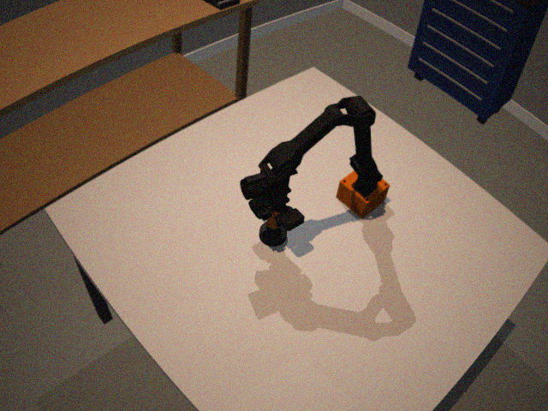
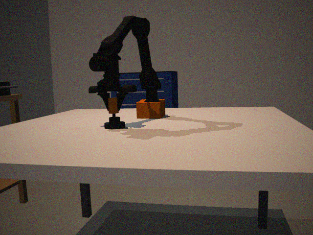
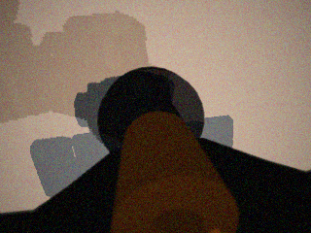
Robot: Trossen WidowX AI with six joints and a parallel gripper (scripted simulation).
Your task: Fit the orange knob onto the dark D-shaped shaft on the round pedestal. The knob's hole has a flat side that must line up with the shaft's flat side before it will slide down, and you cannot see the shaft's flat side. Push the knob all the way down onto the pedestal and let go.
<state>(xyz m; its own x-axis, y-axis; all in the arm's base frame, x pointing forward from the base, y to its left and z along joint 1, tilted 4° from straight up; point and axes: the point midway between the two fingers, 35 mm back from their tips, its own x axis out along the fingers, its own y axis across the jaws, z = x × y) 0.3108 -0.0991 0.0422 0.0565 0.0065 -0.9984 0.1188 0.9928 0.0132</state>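
Right now my gripper tip is 20 mm below the orange knob. The rest, counted from my gripper tip: dark round pedestal: 40 mm below.
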